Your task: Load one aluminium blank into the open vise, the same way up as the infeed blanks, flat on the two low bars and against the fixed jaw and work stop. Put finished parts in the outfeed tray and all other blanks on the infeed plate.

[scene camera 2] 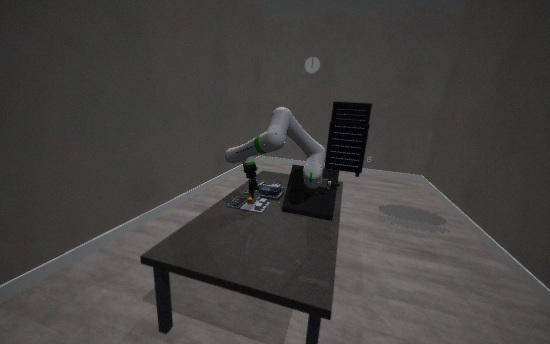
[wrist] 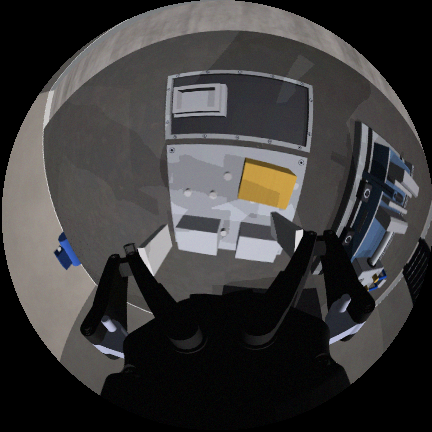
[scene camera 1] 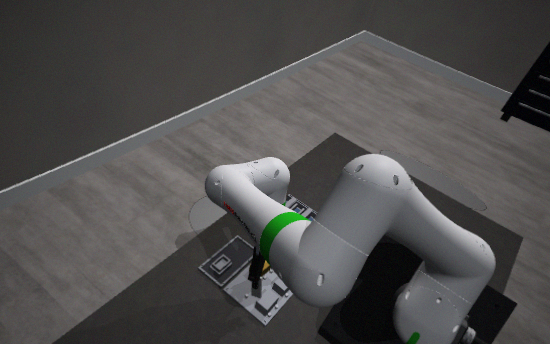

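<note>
My gripper is open and empty, pointing down above the infeed plate. In the wrist view, two grey blanks, the left and the right, sit on the plate's near part; the right one is close to the right finger. A yellow block sits farther back on the plate, at the right. The outfeed tray holds one grey part with a pocket at its left end. The vise is at the right; the arm partly hides it in scene camera 1.
Several small round pins stand up from the infeed plate. The black robot base plate lies beside the vise and plates. A black slatted panel stands beyond the table. A blue object shows at the wrist view's left.
</note>
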